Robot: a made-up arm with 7 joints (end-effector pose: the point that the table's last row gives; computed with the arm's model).
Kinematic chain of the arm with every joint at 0, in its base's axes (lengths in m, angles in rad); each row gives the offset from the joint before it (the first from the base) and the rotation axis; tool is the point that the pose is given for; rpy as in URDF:
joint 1: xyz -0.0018 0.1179 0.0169 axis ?
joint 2: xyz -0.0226 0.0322 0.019 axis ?
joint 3: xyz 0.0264 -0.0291 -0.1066 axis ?
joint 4: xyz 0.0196 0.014 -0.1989 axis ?
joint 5: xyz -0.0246 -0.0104 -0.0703 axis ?
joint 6: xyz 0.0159 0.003 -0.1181 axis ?
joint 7: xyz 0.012 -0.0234 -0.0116 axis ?
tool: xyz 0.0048 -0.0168 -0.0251 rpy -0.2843 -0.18 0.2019
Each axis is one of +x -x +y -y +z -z.
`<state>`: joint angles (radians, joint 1 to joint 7).
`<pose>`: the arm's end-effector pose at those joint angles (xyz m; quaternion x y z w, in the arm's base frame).
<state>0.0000 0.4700 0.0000 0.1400 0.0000 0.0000 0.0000</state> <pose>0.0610 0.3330 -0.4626 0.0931 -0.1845 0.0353 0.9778</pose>
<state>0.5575 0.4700 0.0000 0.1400 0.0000 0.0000 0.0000</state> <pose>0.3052 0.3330 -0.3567 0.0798 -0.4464 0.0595 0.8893</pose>
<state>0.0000 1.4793 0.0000 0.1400 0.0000 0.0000 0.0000</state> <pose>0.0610 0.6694 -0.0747 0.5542 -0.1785 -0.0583 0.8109</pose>
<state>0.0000 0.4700 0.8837 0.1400 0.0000 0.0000 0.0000</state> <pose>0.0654 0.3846 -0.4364 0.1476 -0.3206 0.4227 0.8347</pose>
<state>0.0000 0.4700 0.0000 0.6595 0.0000 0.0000 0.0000</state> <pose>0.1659 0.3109 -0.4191 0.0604 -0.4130 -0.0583 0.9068</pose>
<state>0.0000 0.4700 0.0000 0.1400 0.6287 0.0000 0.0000</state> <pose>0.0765 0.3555 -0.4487 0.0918 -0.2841 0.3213 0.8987</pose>
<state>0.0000 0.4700 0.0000 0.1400 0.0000 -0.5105 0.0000</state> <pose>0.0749 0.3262 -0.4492 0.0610 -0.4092 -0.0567 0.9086</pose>
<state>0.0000 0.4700 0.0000 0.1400 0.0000 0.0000 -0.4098</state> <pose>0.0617 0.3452 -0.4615 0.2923 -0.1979 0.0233 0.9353</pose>
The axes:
joint 1: -y
joint 2: +x
joint 3: +z
joint 4: -y
joint 5: +z
joint 6: +y
joint 7: -x

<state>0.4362 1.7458 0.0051 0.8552 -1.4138 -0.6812 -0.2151</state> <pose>0.1256 0.6353 0.0990 0.5378 0.0176 -0.7369 0.4092</pose>
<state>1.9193 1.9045 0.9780 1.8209 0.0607 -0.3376 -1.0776</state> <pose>-0.2768 0.3170 0.0558 -0.4540 0.1477 -0.1646 0.8631</pose>
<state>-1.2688 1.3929 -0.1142 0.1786 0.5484 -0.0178 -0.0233</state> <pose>-0.0927 0.6563 -0.0997 0.4461 0.1884 -0.2277 0.8448</pose>
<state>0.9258 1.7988 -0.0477 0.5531 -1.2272 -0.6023 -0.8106</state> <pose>0.0294 0.6534 0.1383 0.8131 -0.2291 -0.4689 0.2578</pose>
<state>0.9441 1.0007 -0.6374 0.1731 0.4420 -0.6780 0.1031</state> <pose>0.3072 0.5217 -0.1179 0.2614 -0.7307 -0.1689 0.6076</pose>
